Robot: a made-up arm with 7 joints. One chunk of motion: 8 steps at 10 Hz.
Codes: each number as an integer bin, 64 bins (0 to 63) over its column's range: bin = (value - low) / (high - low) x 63, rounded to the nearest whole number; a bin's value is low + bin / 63 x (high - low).
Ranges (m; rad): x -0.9..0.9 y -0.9..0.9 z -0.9..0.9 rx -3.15..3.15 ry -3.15..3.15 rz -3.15..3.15
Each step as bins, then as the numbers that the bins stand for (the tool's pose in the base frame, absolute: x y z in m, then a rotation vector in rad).
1 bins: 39 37 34 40 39 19
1 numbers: 0.2143 0.1571 0.0714 0.8500 0.7500 -1.2500
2 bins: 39 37 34 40 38 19
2 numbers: 0.2143 0.1571 0.0714 0.8500 0.6500 -1.2500
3 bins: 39 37 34 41 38 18
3 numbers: 0.2143 0.1571 0.0714 0.9500 0.6500 -1.3500
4 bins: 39 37 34 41 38 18
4 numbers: 0.2143 0.1571 0.0714 0.9500 0.6500 -1.3500
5 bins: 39 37 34 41 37 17
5 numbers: 0.2143 0.1571 0.0714 0.9500 0.5500 -1.4500
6 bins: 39 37 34 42 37 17
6 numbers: 0.2143 0.1571 0.0714 1.0500 0.5500 -1.4500
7 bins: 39 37 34 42 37 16
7 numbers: 0.2143 0.1571 0.0714 1.0500 0.5500 -1.5500
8 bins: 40 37 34 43 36 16
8 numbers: 0.2429 0.1571 0.0714 1.1500 0.4500 -1.5500
